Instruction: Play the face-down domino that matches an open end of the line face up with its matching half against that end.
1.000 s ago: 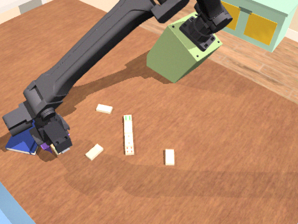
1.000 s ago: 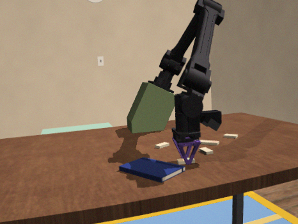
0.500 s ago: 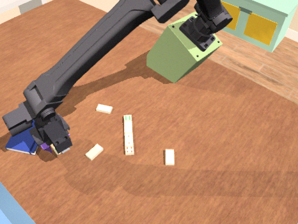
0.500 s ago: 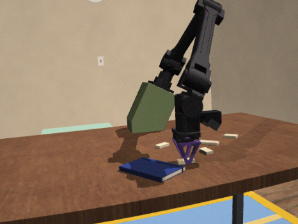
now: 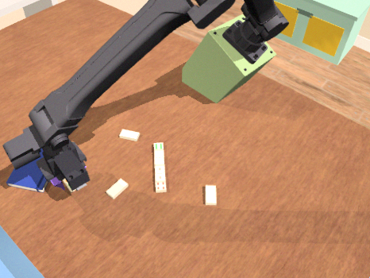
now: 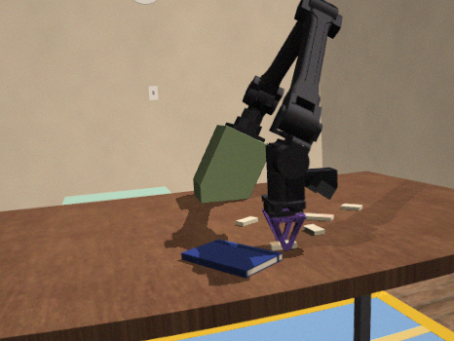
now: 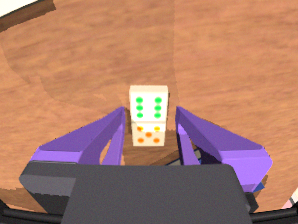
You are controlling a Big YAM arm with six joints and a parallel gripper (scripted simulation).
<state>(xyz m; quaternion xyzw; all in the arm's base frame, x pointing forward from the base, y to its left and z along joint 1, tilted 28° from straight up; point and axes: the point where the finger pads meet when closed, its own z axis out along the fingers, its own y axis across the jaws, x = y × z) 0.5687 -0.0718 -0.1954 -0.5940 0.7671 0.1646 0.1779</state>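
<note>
The book is 120 mm to the right of my hand and 10 mm ahead of it.
</note>
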